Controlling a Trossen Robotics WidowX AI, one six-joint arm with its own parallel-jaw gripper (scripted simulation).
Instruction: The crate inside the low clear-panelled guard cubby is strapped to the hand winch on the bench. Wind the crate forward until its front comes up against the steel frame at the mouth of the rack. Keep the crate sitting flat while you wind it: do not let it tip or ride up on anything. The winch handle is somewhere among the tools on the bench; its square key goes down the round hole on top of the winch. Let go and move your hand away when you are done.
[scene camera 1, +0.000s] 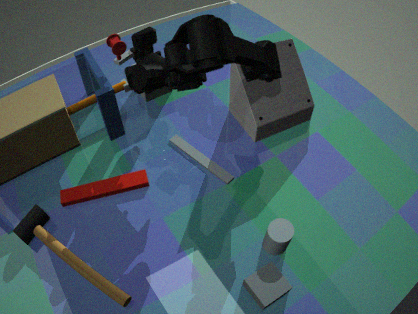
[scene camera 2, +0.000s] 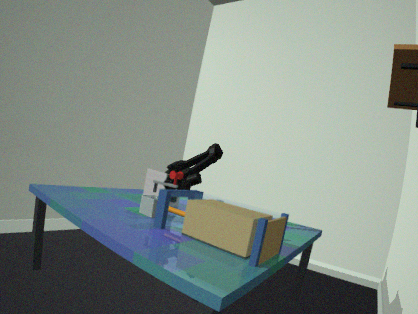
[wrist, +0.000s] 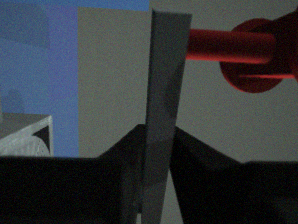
Scene:
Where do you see a red bar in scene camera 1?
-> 130, 181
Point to a grey flat block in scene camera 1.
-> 268, 282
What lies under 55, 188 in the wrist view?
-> My gripper.

